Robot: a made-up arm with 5 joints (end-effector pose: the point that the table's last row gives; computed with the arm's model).
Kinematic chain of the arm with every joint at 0, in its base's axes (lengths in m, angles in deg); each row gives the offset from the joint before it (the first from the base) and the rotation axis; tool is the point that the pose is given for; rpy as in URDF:
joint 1: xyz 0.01 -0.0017 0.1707 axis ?
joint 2: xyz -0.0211 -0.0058 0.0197 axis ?
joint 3: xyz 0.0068 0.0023 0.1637 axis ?
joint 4: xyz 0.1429 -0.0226 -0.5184 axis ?
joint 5: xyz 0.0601 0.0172 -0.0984 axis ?
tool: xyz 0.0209 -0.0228 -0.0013 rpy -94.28 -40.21 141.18
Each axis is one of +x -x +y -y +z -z.
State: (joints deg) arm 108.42 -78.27 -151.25 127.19 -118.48
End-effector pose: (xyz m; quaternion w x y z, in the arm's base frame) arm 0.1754 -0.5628 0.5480 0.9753 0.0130 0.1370 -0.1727
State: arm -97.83 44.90 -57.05 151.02 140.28
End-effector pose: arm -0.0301 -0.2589 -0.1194 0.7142 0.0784 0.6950 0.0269
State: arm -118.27 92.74 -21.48 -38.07 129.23
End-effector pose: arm 0.1583 0.2967 -0.2255 0.3802 -0.4397 0.5357 -0.6125
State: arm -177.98 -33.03 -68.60 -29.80 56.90
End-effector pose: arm -0.4055 0.0225 0.6811 0.2283 0.8534 -0.3508 -0.3107
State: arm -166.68 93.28 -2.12 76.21 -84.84
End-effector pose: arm 0.4829 0.1001 0.1206 0.3408 -0.0085 0.7395 0.5804
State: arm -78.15 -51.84 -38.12 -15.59 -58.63
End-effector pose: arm 0.0985 -0.4375 0.5533 0.1022 -0.5646 -0.1805 0.7988
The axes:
joint 1: +z
joint 2: +y
joint 3: +y
joint 4: +y
joint 5: -z

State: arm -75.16 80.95 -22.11 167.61 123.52
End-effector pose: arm -0.0484 0.1650 -0.0910 0.4333 0.5478 0.5227 0.4888
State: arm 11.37 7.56 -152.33 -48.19 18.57
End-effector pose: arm 0.1118 -0.0191 0.9385 0.7500 0.3764 0.4832 0.2497
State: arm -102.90 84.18 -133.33 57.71 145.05
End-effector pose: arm -0.1356 -0.6278 -0.1338 0.2286 -0.5725 0.4572 -0.6411
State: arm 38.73 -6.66 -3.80 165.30 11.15
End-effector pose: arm 0.1023 0.0270 -0.0722 0.7082 0.3099 0.4575 0.4395
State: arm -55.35 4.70 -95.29 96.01 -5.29
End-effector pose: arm 0.3206 -0.5033 0.3941 0.6563 -0.2828 -0.6485 0.2623
